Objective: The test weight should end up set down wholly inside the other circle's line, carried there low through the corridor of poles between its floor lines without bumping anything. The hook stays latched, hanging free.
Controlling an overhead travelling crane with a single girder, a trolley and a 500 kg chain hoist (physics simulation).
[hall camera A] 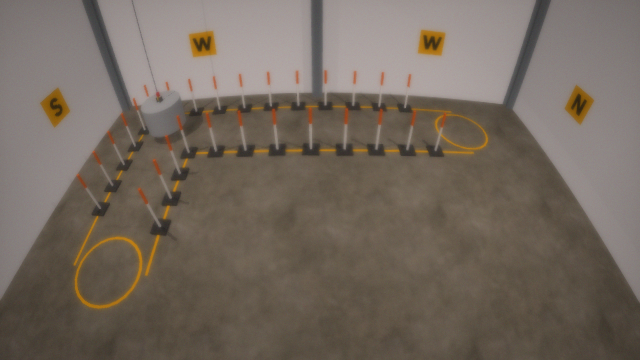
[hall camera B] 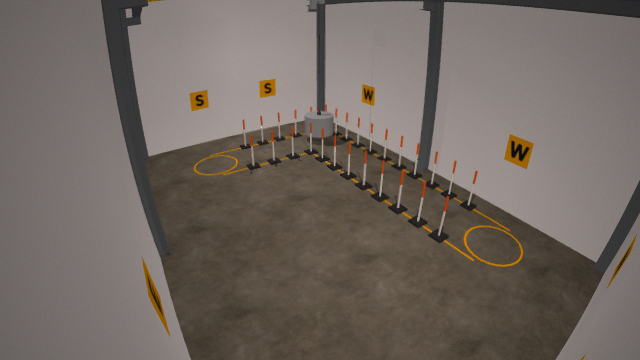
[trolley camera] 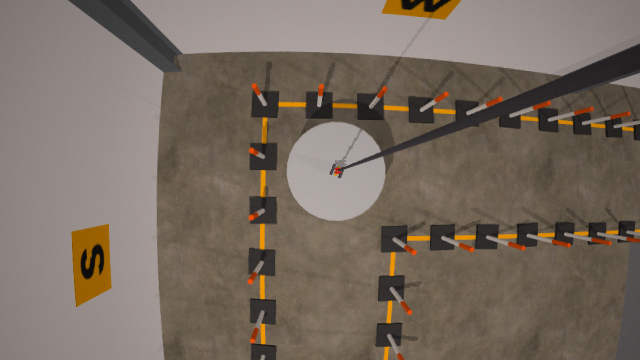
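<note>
The grey round test weight (hall camera A: pixel 162 119) (hall camera B: pixel 319 126) (trolley camera: pixel 320 192) hangs upright and low at the corridor's corner, its shadow on the floor. My hook (hall camera A: pixel 158 97) (hall camera B: pixel 319 112) (trolley camera: pixel 338 171) is shut on the weight's top fitting. In the trolley camera the weight lies between the floor lines (trolley camera: pixel 263 185), close to the west and south rows, with narrow gaps showing and no contact visible. The inner corner pole (trolley camera: pixel 405 245) stands farther off. One circle (hall camera A: pixel 487 137) (hall camera B: pixel 522 247) lies at the corridor's north end, the other circle (hall camera A: pixel 141 265) (hall camera B: pixel 215 175) at the end nearer hall camera A.
Orange-and-white poles on black bases line both corridor legs; the inner row (hall camera A: pixel 310 131) (hall camera B: pixel 382 180) runs beside the long leg. The west wall with its W signs (hall camera A: pixel 202 44) (hall camera B: pixel 518 151) and the south wall with its S sign (trolley camera: pixel 92 265) stand beyond the outer rows.
</note>
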